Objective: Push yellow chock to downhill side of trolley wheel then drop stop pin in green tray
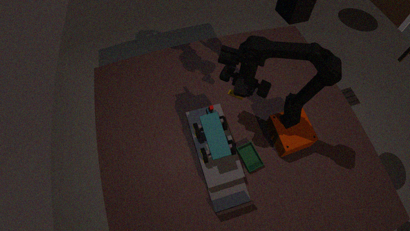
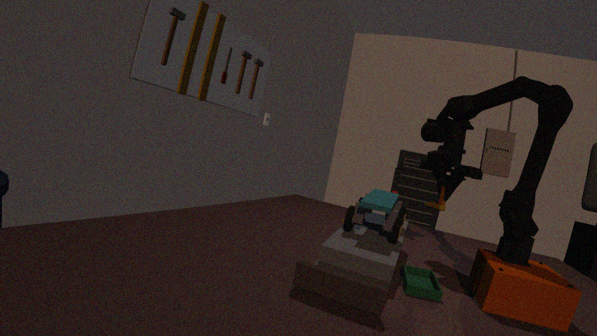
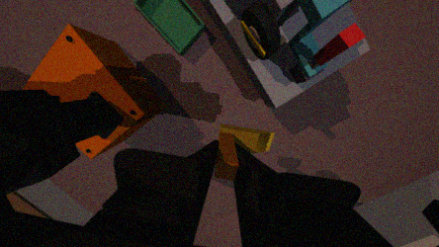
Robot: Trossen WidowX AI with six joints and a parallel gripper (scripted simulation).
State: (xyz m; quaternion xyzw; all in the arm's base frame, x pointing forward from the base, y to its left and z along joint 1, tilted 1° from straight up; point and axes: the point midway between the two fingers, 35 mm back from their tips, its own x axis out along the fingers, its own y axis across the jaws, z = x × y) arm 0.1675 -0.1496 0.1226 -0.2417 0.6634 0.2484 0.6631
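Right now my gripper tip is 2 cm to the left of the yellow chock, 1 cm short of it and 1 cm above it. Round my gripper tip: red-headed stop pin: 14 cm ahead, 4 cm below; then grey ramp: 17 cm ahead, 13 cm below, 11 cm to the left; then trolley: 17 cm ahead, 11 cm to the left, 6 cm below.
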